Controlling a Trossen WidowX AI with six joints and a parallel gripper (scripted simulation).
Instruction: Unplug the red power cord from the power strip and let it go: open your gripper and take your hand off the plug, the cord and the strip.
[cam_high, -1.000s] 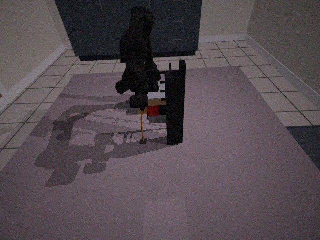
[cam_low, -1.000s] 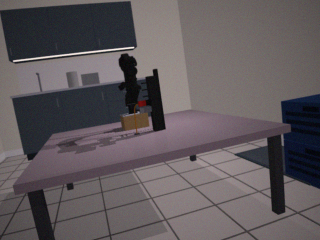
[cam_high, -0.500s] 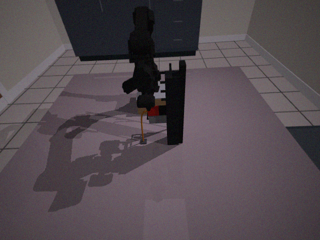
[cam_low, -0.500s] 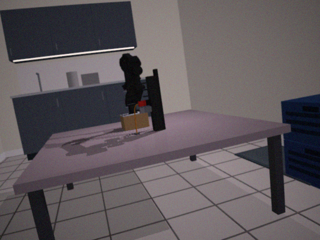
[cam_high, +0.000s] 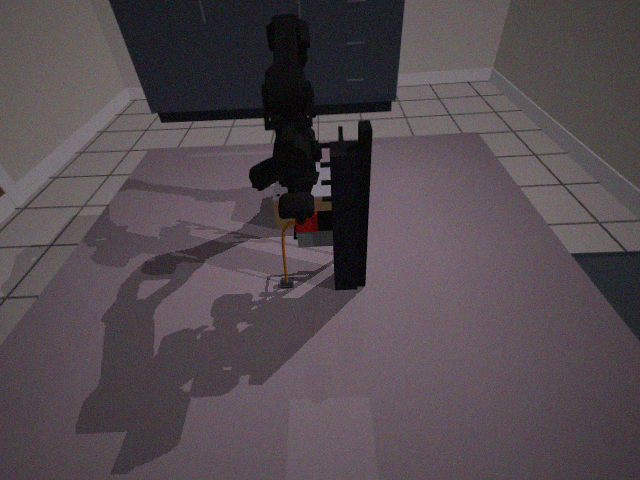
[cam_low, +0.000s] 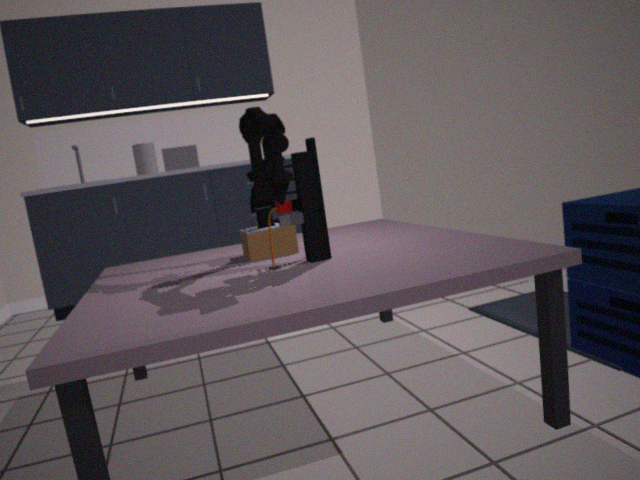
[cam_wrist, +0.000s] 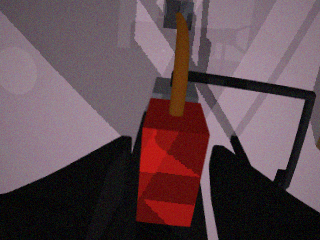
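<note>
Right now the grey plug is 20 mm to the left of my gripper tip and 50 mm below it. Round my gripper tip: black power strip (20 mm behind, 100 mm to the left, 20 mm below); red plug (10 mm behind, 30 mm to the left).
</note>
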